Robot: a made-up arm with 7 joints. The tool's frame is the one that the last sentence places. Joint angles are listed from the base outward.
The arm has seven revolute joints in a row. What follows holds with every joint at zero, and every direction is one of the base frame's. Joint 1 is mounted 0.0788 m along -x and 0.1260 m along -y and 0.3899 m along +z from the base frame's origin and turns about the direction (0.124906, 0.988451, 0.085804), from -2.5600 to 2.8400 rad. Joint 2 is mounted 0.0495 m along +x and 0.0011 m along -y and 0.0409 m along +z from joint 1 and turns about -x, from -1.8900 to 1.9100 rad. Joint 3 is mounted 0.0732 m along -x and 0.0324 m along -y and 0.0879 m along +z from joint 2 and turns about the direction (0.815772, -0.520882, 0.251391), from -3.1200 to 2.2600 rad. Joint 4 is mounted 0.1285 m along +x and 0.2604 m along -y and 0.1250 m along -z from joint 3 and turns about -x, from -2.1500 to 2.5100 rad. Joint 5 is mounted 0.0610 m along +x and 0.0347 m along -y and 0.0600 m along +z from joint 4 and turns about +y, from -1.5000 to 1.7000 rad. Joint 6 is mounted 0.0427 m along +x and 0.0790 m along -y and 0.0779 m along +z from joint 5 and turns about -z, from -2.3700 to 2.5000 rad. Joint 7 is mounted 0.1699 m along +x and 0.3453 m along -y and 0.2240 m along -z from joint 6 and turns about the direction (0.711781, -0.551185, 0.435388), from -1.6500 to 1.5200 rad. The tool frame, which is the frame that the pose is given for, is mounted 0.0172 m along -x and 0.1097 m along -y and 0.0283 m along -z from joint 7; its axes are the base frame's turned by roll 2.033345, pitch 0.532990 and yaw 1.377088 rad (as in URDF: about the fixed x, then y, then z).
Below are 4 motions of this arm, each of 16 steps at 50 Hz.
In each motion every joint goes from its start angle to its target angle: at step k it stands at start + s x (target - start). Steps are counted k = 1, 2, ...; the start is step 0. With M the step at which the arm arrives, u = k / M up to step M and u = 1 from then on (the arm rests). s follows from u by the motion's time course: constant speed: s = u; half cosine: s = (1 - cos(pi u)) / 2; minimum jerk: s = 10 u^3 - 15 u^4 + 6 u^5.
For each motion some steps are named. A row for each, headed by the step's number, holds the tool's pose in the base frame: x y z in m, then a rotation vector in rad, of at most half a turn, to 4 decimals.
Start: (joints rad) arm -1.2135 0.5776 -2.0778 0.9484 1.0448 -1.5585 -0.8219
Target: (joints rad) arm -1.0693 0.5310 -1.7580 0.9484 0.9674 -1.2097 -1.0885
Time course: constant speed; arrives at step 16
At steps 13, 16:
13: -0.7725 -0.1311 0.9800 -1.1787 -0.6742 2.0253
16: -0.7435 -0.1620 1.0112 -1.0546 -0.6444 2.1085

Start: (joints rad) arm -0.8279 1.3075 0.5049 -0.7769 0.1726 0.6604 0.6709
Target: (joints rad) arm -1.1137 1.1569 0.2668 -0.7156 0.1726 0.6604 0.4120
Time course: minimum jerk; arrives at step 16
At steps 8, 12, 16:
8: -0.1911 -0.8338 0.7468 0.9075 0.3055 0.8667
12: -0.3007 -0.8355 0.7146 0.9282 0.1641 0.7690
16: -0.3280 -0.8349 0.7030 0.9362 0.1268 0.7447

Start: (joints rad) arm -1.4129 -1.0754 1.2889 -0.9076 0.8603 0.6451 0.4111
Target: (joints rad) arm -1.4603 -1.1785 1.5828 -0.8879 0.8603 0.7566 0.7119
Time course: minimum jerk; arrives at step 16
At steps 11, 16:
11: -0.0779 0.4238 0.9169 0.8180 -0.8252 -2.1135
16: -0.1275 0.4144 0.9275 0.8480 -0.7598 -2.0383

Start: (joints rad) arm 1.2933 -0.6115 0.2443 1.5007 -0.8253 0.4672 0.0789
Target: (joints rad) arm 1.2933 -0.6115 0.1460 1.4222 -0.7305 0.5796 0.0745
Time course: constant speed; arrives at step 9
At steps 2, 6, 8, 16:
2: 0.1423 -0.7725 0.0760 1.0781 1.7330 0.1333
6: 0.1150 -0.7900 0.0815 1.1038 1.7421 0.0568
8: 0.1017 -0.7984 0.0855 1.1148 1.7461 0.0176
16: 0.0952 -0.8025 0.0878 1.1198 1.7479 -0.0022

